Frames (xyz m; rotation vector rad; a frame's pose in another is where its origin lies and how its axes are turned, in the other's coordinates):
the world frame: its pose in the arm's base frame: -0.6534 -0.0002 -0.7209 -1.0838 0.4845 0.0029
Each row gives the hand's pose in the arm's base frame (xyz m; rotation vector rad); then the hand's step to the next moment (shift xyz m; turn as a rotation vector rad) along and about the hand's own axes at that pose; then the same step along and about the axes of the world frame.
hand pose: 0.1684 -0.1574 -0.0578 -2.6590 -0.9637 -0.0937
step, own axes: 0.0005 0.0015 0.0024 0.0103 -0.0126 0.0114
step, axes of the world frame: 0.0021 0.0019 -0.0005 -0.0027 0.0141 0.0137
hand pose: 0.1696 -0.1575 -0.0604 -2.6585 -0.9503 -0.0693
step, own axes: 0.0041 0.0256 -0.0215 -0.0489 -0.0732 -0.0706
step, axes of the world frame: 0.0183 -0.0275 -0.0064 -0.1021 -0.0481 0.0013
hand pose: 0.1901 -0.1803 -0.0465 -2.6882 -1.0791 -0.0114
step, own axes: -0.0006 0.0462 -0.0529 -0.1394 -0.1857 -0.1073
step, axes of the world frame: 0.0265 -0.0644 -0.0091 -0.2486 -0.0550 -0.0247
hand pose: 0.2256 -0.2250 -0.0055 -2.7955 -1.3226 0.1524
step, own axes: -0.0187 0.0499 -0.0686 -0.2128 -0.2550 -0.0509
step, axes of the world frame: 0.0162 -0.0853 -0.0017 -0.3231 0.0019 -0.0923
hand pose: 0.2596 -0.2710 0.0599 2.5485 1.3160 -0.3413
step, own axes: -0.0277 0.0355 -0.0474 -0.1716 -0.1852 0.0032
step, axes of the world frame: 0.0000 -0.0650 0.0067 -0.2282 0.0194 -0.1063
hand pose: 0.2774 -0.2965 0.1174 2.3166 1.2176 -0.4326
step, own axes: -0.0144 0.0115 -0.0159 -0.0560 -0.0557 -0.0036
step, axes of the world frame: -0.0052 -0.0234 0.0041 -0.0727 0.0011 -0.0310
